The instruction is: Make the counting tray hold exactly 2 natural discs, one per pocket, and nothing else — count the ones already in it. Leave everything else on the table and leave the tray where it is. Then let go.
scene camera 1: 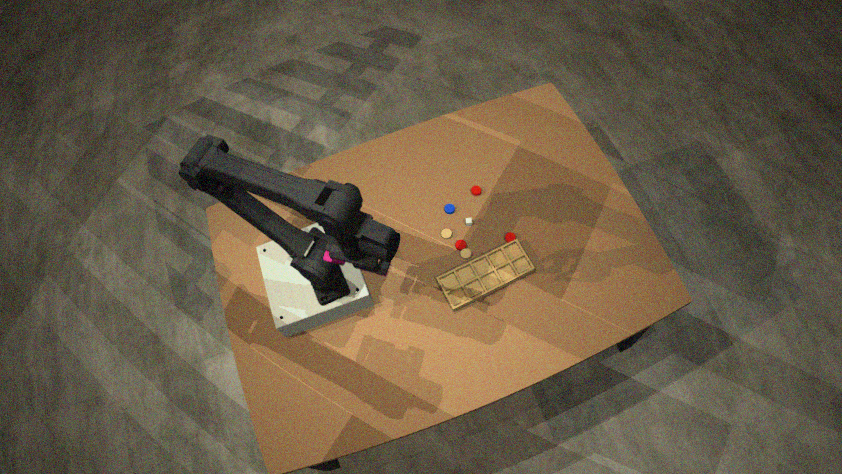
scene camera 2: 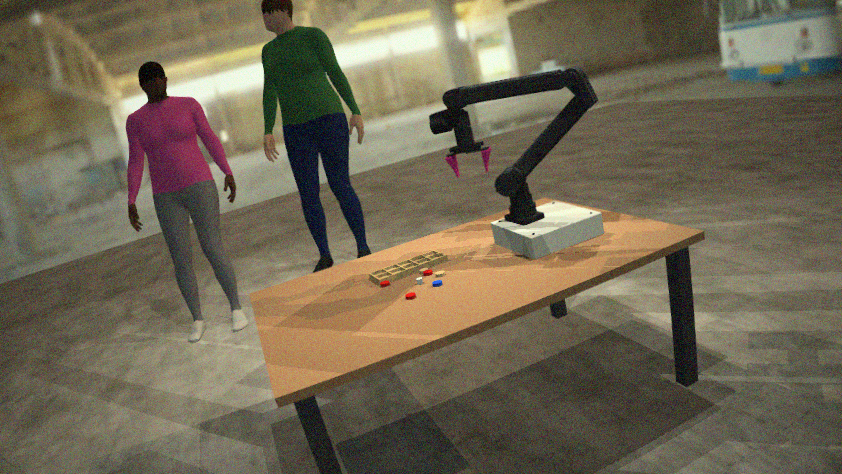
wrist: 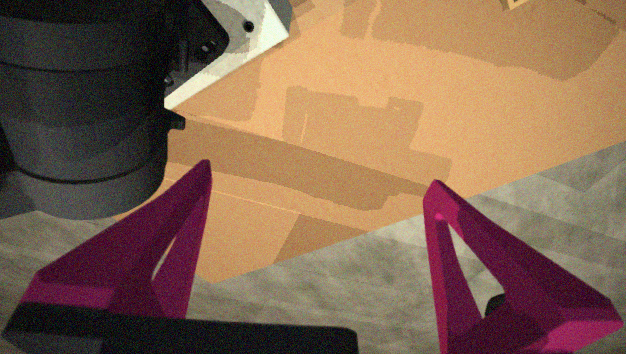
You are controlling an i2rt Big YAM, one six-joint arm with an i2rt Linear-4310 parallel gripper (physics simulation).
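The counting tray (scene camera 1: 493,289) (scene camera 2: 406,273) lies on the table, two rows of square pockets; no disc shows in them, though part is in shadow. Its corner (wrist: 518,4) shows at the top of the wrist view. One natural disc (scene camera 1: 465,253) lies just off the tray's long side, next to a red disc. Another natural disc (scene camera 1: 446,233) (scene camera 2: 439,273) lies farther from the tray. My gripper (scene camera 2: 472,174) (wrist: 323,180) is open and empty, high above the table near the arm's base, away from the tray and discs.
Red discs (scene camera 1: 460,244) (scene camera 1: 510,236) (scene camera 1: 476,190) lie around, one close against the tray's far end. A blue disc (scene camera 1: 449,208) (scene camera 2: 437,283) and a small white cube (scene camera 1: 469,221) (scene camera 2: 419,280) lie nearby. The pale base block (scene camera 1: 276,294) (scene camera 2: 565,229) carries the arm.
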